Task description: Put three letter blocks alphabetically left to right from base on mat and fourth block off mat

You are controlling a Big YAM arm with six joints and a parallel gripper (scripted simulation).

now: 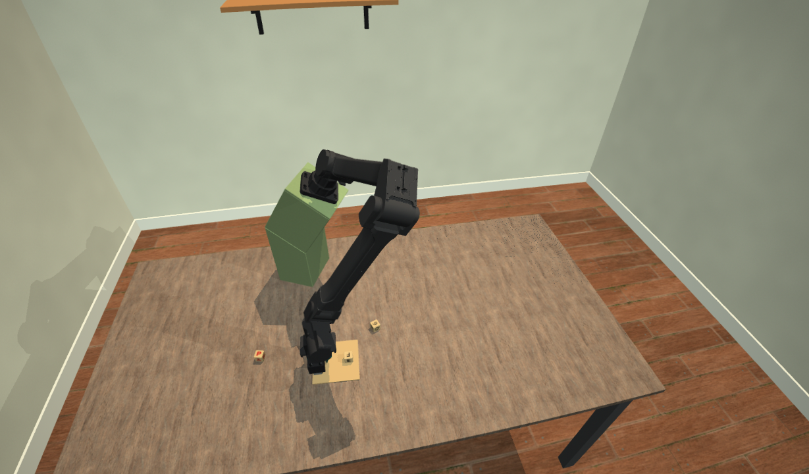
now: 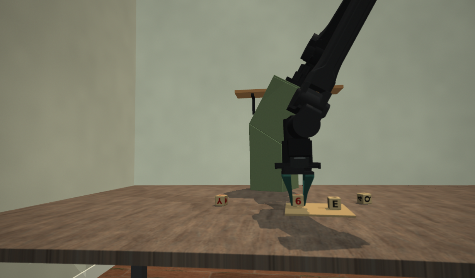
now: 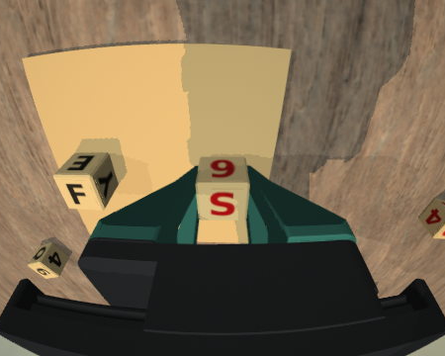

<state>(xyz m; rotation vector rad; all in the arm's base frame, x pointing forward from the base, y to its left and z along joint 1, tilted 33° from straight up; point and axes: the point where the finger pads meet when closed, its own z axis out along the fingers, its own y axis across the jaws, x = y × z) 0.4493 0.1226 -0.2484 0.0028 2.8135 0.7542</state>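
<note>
Right now my hand is 40 mm to the right of the tan mat and 20 mm above it.
</note>
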